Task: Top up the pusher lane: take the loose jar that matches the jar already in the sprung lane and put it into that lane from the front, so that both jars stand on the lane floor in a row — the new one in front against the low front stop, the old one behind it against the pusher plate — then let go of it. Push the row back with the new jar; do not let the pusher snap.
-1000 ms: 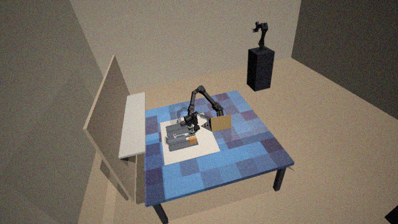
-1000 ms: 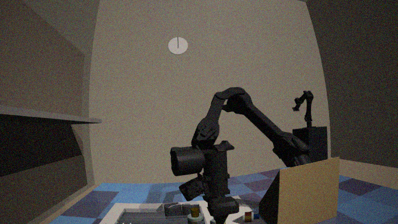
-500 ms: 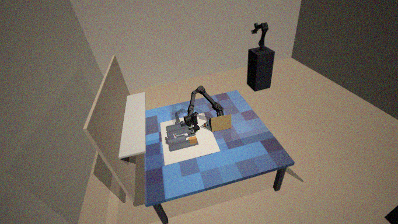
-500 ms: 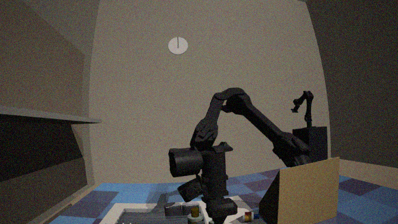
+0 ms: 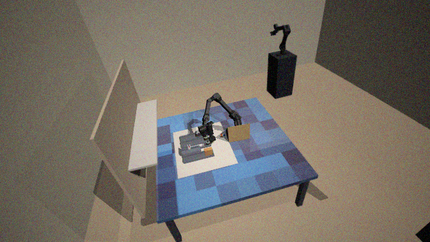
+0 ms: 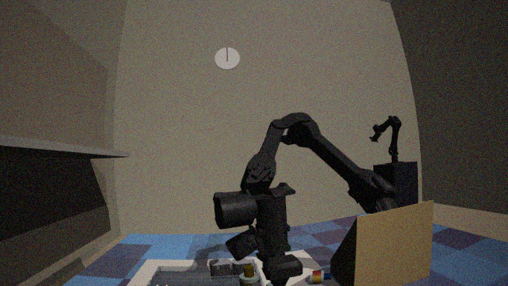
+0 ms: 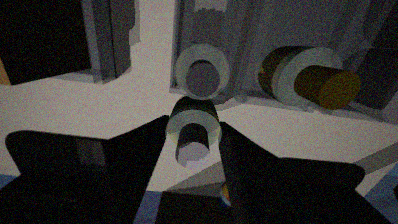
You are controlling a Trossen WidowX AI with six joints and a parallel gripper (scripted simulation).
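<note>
Now: the grey lane rack 190 mm ahead of my gripper tip, 20 mm to the left of it and 30 mm below it.
</note>
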